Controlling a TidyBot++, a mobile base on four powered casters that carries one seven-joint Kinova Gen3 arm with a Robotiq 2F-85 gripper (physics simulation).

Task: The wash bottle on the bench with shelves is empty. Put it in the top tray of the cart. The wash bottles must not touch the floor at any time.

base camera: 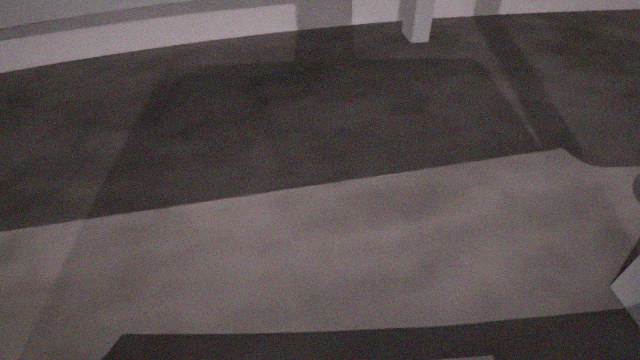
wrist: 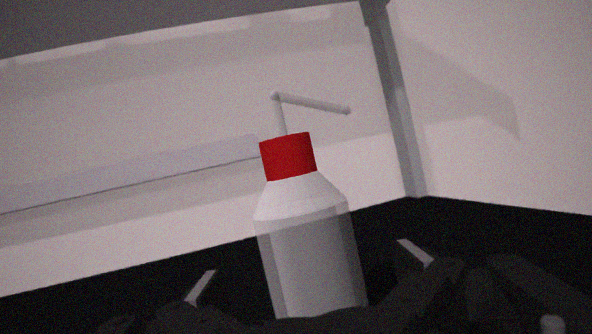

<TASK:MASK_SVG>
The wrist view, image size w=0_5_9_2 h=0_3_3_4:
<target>wash bottle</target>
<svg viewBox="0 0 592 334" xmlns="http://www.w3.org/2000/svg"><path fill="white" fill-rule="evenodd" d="M272 91L270 93L270 101L278 137L259 143L267 183L252 220L276 319L314 317L337 309L360 305L365 308L369 305L347 197L317 170L309 132L288 135L281 102L343 115L349 115L351 108L345 105Z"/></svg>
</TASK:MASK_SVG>
